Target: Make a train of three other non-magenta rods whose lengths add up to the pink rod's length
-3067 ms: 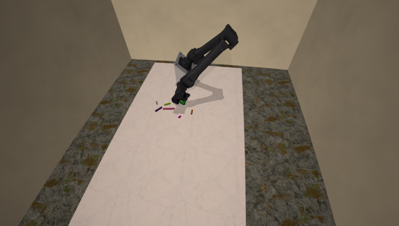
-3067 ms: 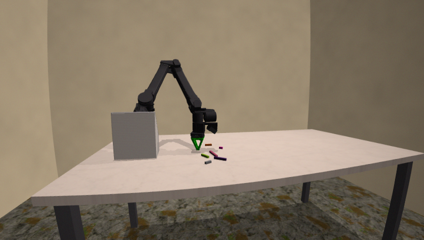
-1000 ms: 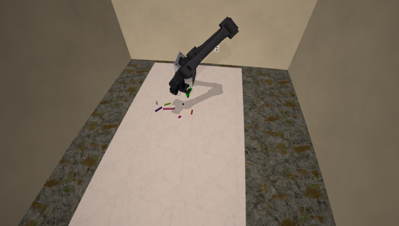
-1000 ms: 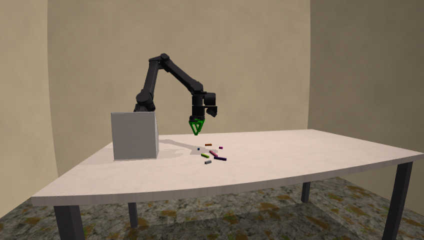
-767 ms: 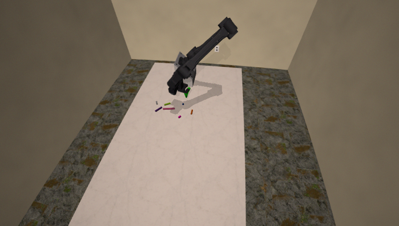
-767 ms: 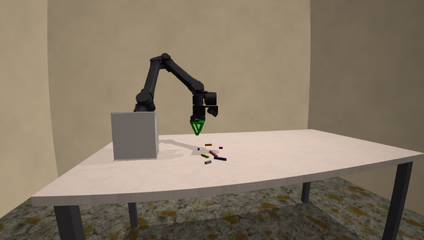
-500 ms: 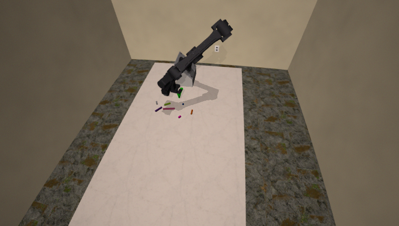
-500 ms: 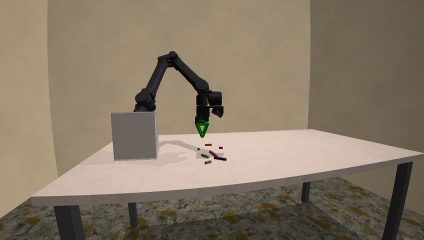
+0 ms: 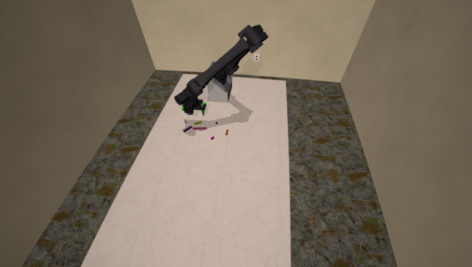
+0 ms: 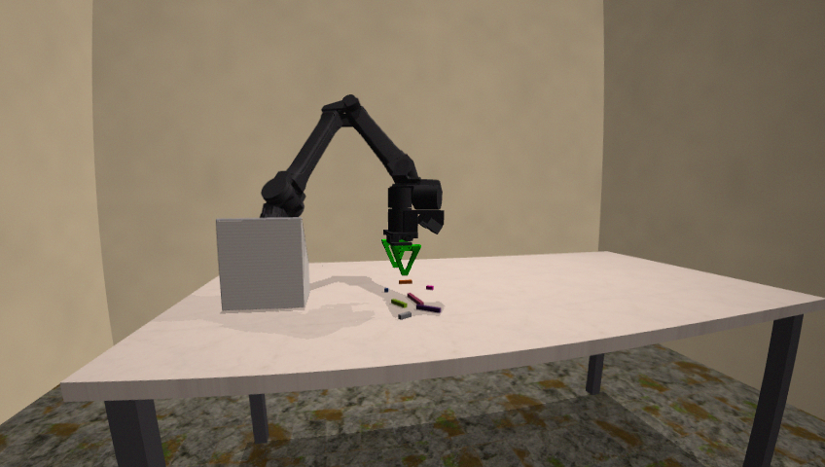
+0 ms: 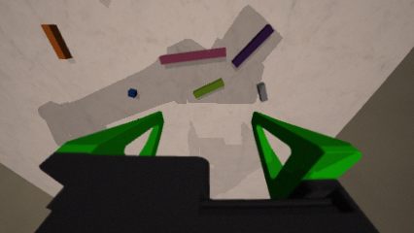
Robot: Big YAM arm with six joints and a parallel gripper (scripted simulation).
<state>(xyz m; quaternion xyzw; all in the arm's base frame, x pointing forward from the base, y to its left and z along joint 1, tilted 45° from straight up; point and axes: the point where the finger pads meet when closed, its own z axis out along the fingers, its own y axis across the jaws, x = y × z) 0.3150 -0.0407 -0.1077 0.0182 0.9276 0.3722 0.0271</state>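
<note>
My gripper is now 10 mm past the grey rod, 90 mm to the left of it and 90 mm above it. Also, from my hand: pink rod (40 mm ahead, 20 mm to the left, 90 mm below); then purple rod (50 mm ahead, 60 mm to the right, 90 mm below); then lime rod (90 mm below).
</note>
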